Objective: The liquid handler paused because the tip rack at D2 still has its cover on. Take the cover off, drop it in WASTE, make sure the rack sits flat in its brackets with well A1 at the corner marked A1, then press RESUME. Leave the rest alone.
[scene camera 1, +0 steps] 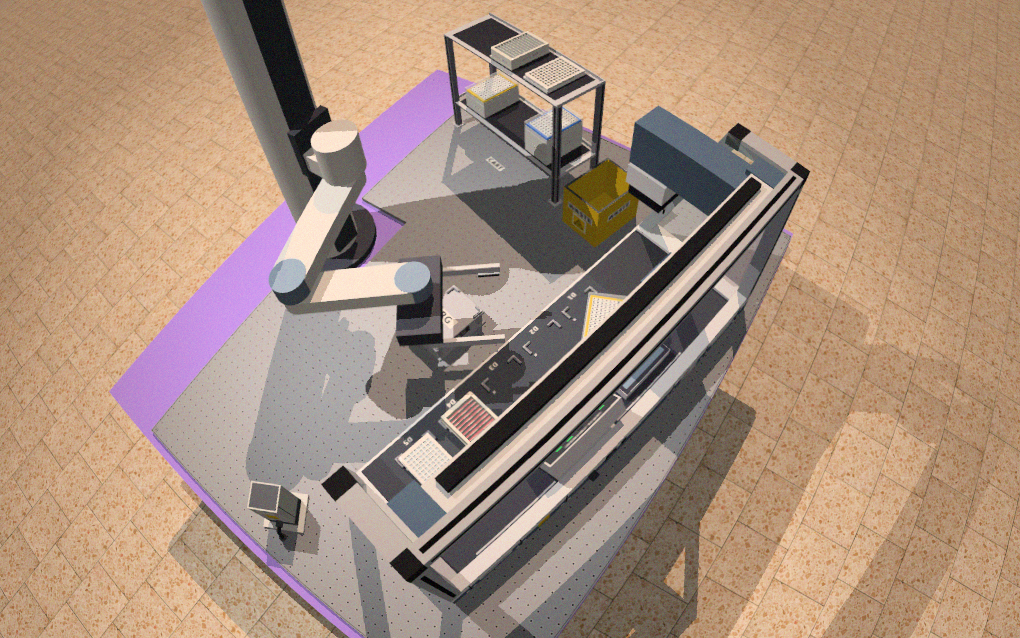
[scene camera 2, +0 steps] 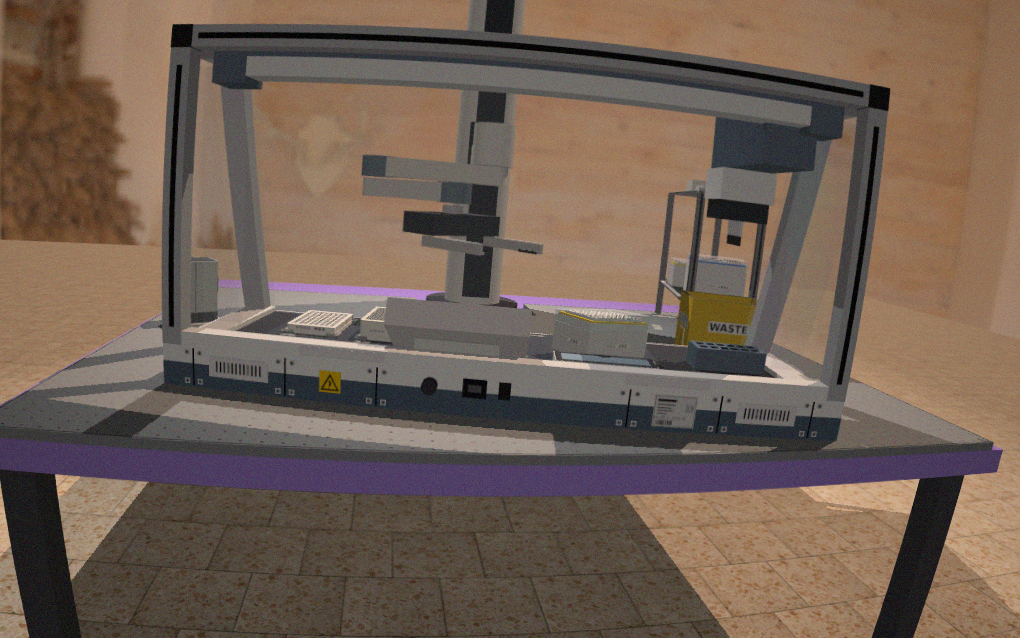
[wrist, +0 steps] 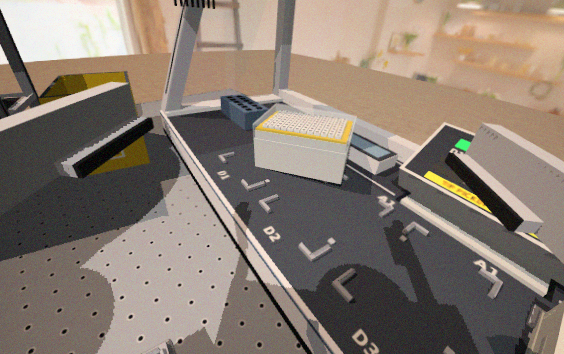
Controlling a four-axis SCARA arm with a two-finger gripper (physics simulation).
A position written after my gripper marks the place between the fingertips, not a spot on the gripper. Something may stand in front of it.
My gripper (scene camera 1: pixel 502 301) holds nothing. Also in view: a red-topped rack (scene camera 1: pixel 469 416). Also in view: a yellow WASTE bin (scene camera 1: pixel 596 204).
My gripper shows as well in the wrist view (wrist: pixel 300 121). The yellow WASTE bin also shows in the wrist view (wrist: pixel 64 85).
